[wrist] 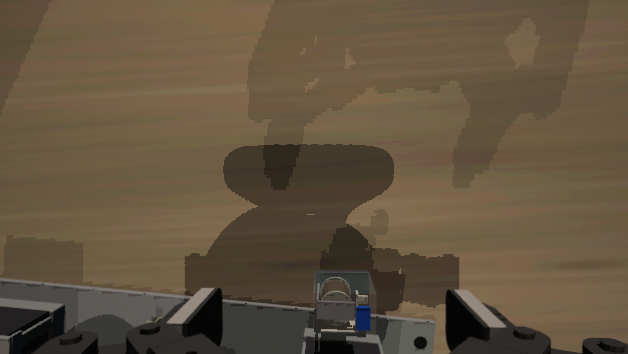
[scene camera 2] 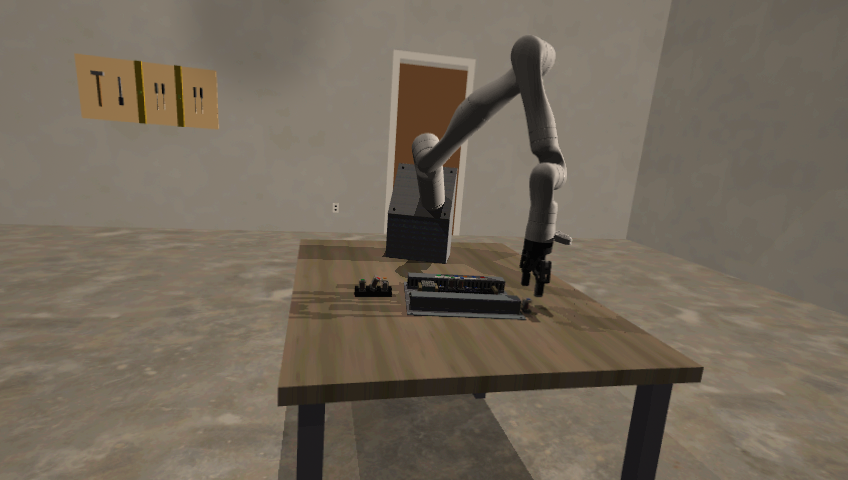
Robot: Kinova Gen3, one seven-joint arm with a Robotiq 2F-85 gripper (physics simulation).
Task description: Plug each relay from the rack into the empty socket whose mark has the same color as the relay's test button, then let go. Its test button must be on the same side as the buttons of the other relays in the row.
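Places are measured from the arm's base along level axes (x ahead, y left, z up), in metres.
Where they show: gripper, fingertip midpoint: (wrist: 332, 313) (scene camera 2: 531, 290); arm's base, link origin: (scene camera 2: 432, 200).
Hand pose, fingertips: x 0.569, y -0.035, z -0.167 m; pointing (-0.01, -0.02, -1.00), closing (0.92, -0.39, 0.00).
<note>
Things, the pixels of their top centre, and the offset from my fingertips. "spot": a spot on its surface instead.
- clear relay, top centre: (wrist: 344, 318) (scene camera 2: 527, 298) dx +0.001, dy -0.011, dz -0.019 m
- blue test button, top centre: (wrist: 363, 319) dx +0.008, dy -0.014, dz -0.019 m
- black rack, top centre: (scene camera 2: 373, 287) dx -0.285, dy -0.343, dz -0.040 m
- socket row, surface spot: (scene camera 2: 455, 286) spot: dx -0.151, dy -0.147, dz -0.018 m
- long dark duct, top centre: (scene camera 2: 465, 295) dx -0.079, dy -0.166, dz -0.020 m
- grey panel, top centre: (scene camera 2: 459, 296) dx -0.155, dy -0.125, dz -0.052 m
- dark-topped block, surface spot: (wrist: 25, 317) spot: dx -0.149, dy +0.041, dz -0.041 m
A clear relay (scene camera 2: 526, 305) (wrist: 336, 309) with a blue test button (wrist: 363, 318) is at the right end of the front duct, by the panel's edge; what it rests on is unclear. My gripper (scene camera 2: 532, 287) (wrist: 332, 313) is open and empty, above the relay, which shows between the fingers in the wrist view. The black rack (scene camera 2: 373, 293) at the left holds relays with green, red and orange tops; one relay (scene camera 2: 376, 281) looks tilted. The socket row (scene camera 2: 455, 286) with coloured marks stands behind the duct in the scene view; its sockets are too small to make out.
The long dark duct (scene camera 2: 464, 305) (wrist: 345, 346) runs along the front of the grey panel (scene camera 2: 464, 315) (wrist: 400, 332). Another dark-topped block (wrist: 25, 317) stands on the panel at the lower left of the wrist view. The robot's base block (scene camera 2: 418, 237) stands at the table's back.
</note>
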